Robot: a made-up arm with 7 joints.
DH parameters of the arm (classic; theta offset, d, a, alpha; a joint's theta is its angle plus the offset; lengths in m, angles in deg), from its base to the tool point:
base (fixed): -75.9 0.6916 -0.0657 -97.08
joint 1: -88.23 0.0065 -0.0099 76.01
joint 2: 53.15 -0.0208 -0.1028 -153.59
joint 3: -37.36 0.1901 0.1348 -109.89
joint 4: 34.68 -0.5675 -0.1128 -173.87
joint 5: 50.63 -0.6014 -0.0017 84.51
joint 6: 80 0.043 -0.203 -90
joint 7: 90 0.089 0.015 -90
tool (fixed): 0 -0.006 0 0
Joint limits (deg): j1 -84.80..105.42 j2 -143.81..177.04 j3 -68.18..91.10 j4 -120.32..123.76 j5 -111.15..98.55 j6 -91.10..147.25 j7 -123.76..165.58
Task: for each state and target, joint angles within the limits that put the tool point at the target. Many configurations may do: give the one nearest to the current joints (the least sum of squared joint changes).
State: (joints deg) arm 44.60 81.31 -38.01 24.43 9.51 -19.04 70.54
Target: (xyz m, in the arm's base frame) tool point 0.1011 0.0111 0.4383
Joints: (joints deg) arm 41.66 44.26 -33.10 32.53 13.13 15.67 73.45
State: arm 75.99 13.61 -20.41 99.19 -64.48 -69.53 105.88
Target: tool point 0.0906 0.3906 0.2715
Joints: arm 69.79 25.79 -12.45 105.07 -57.80 -70.54 105.31
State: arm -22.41 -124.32 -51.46 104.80 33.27 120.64 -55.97
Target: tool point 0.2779 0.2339 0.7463
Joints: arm -27.68 -113.45 -58.88 114.09 30.05 121.56 -56.22
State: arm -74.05 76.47 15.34 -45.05 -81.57 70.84 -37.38
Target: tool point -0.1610 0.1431 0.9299
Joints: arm -77.44 48.26 48.46 -44.85 -90.90 44.10 -39.06
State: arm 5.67 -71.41 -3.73 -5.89 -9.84 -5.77 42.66
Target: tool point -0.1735 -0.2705 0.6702
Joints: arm -6.39 -35.32 29.49 -1.84 -29.79 1.50 49.42
